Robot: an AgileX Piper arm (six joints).
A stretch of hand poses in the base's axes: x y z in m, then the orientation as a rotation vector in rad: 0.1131 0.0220 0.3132 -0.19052 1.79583 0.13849; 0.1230 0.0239 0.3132 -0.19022 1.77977 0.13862; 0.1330 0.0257 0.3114 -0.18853 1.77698 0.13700; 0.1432 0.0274 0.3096 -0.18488 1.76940 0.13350; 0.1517 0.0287 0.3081 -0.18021 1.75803 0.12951; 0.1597 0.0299 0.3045 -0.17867 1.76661 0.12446; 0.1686 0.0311 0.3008 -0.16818 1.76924 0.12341; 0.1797 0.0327 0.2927 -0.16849 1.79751 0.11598; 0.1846 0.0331 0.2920 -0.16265 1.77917 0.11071; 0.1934 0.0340 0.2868 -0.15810 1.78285 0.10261; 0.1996 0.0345 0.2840 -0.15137 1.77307 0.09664; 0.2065 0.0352 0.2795 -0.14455 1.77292 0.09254; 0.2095 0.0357 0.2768 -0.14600 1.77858 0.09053
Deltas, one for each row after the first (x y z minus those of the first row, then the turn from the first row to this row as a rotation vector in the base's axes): 0.0099 0.0019 0.0000 0.00187 -0.01592 0.00046; 0.0199 0.0037 -0.0018 0.00197 -0.01885 -0.00147; 0.0301 0.0054 -0.0036 0.00235 -0.02673 -0.00558; 0.0386 0.0067 -0.0051 0.00333 -0.03841 -0.01052; 0.0466 0.0079 -0.0087 -0.00012 -0.03042 -0.01462; 0.0555 0.0091 -0.0124 0.00461 -0.02783 -0.02247; 0.0666 0.0107 -0.0205 -0.00343 -0.00053 -0.02721; 0.0715 0.0111 -0.0212 -0.00199 -0.01921 -0.03345; 0.0803 0.0120 -0.0264 -0.00538 -0.01631 -0.04105; 0.0865 0.0125 -0.0292 -0.00480 -0.02653 -0.04859; 0.0934 0.0132 -0.0337 -0.00387 -0.02697 -0.05547; 0.0964 0.0137 -0.0364 -0.00658 -0.02156 -0.05573
